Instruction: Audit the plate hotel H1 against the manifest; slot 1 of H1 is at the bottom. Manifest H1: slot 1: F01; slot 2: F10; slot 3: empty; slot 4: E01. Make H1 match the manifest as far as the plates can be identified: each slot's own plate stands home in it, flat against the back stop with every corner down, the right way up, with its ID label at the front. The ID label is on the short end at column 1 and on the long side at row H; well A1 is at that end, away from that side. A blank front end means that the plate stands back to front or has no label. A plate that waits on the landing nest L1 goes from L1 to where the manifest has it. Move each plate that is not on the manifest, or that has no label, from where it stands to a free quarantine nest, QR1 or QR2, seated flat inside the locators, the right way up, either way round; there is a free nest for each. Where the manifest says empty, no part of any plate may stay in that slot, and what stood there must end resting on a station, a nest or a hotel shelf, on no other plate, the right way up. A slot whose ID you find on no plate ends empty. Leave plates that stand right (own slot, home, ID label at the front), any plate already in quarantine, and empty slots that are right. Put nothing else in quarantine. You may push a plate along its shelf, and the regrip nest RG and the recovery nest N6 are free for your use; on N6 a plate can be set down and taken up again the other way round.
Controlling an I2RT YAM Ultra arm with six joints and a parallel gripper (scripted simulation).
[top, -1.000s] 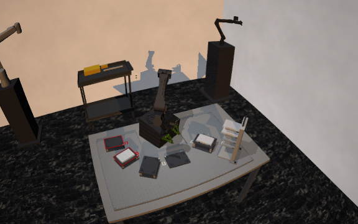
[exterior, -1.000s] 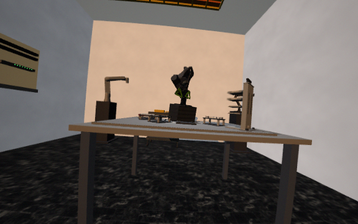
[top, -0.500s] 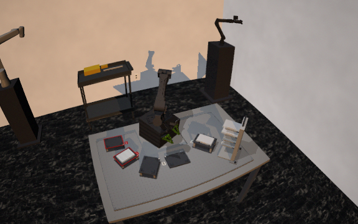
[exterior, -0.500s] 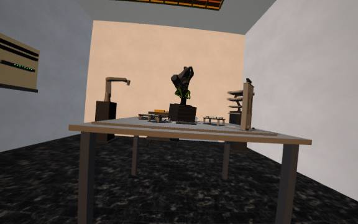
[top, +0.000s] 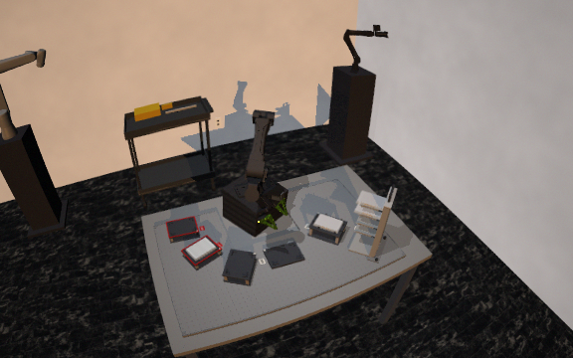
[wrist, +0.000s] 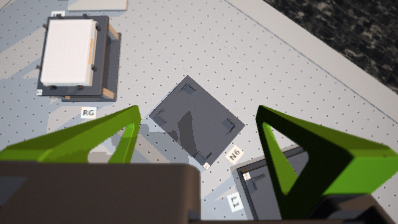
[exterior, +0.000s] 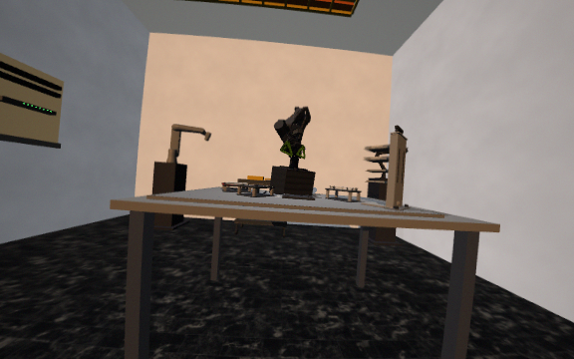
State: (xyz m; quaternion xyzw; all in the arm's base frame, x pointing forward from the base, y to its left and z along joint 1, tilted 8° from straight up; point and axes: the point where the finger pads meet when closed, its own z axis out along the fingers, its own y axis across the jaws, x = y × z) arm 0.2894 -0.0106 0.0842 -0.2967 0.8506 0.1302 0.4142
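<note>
The white plate lies 40 mm behind my hand, 280 mm to the left of it and 160 mm below it. Also, from my hand: N6 tag: 90 mm to the right, 220 mm below; dark regrip nest: 40 mm behind, 280 mm to the left, 170 mm below; RG tag: 120 mm behind, 210 mm to the left, 220 mm below.
</note>
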